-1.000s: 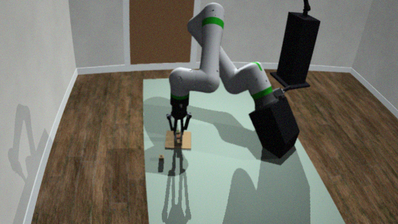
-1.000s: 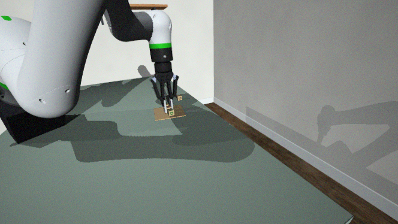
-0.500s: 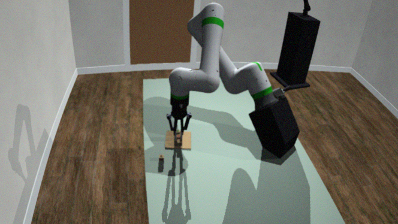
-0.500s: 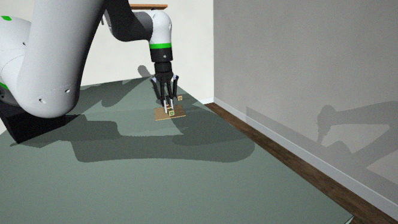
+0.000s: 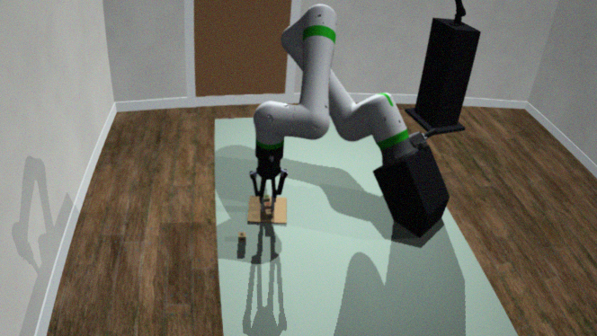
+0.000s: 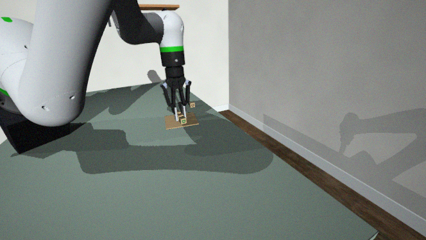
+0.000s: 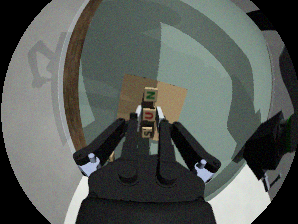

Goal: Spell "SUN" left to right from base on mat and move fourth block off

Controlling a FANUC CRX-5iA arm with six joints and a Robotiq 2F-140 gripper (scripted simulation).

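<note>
Now: the tan mat 40 mm below my hand.
</note>
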